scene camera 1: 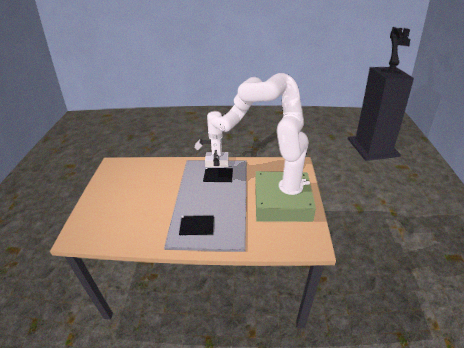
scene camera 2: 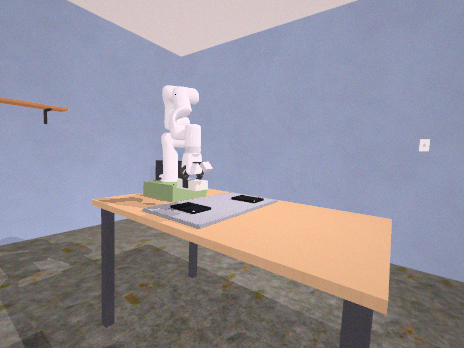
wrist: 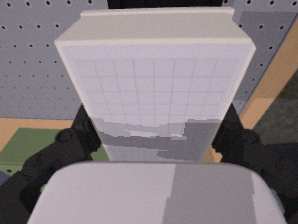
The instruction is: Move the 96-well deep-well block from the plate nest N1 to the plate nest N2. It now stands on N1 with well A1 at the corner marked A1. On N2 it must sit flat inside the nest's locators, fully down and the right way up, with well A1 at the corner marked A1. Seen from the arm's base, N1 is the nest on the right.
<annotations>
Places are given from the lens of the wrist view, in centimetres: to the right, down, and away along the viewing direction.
white deep-well block (wrist: 156,87): 0, -1, 8
</annotations>
